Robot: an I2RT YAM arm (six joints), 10 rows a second.
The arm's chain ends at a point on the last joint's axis. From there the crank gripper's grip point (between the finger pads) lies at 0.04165 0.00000 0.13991 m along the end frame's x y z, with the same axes.
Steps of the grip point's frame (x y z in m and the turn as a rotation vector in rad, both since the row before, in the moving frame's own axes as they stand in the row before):
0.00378, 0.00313, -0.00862, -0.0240, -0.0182, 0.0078
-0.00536, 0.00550, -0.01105, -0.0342, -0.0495, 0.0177
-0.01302, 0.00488, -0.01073, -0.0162, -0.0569, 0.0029
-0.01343, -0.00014, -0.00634, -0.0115, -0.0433, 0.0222
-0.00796, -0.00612, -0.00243, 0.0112, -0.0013, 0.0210
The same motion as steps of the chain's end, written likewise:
0.00635, -0.00055, -0.00931, -0.0240, -0.0182, 0.0078
0.00166, 0.00001, -0.01284, -0.0342, -0.0495, 0.0177
-0.00499, 0.00249, -0.01285, -0.0162, -0.0569, 0.0029
-0.00731, -0.00262, -0.00800, -0.0115, -0.0433, 0.0222
-0.00779, -0.00543, -0.00248, 0.0112, -0.0013, 0.0210

